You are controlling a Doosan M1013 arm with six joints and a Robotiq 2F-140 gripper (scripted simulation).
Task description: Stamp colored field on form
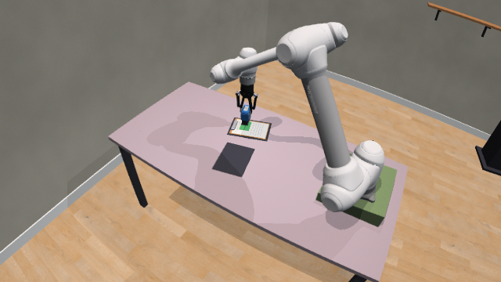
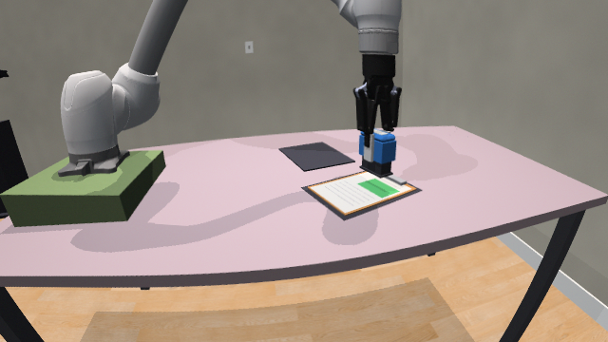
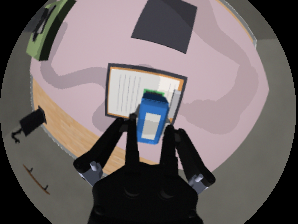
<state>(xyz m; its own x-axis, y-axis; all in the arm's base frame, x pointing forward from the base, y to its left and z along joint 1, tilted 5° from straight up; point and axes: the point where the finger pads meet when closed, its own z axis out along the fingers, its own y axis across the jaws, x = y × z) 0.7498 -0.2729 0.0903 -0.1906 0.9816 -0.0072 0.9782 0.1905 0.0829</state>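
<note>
Now: hand 11 cm above the clipboard and 2 cm past it. Round my hand: dark mat: 29 cm to the left, 11 cm below, 6 cm behind; then blue stamp: 2 cm below.
</note>
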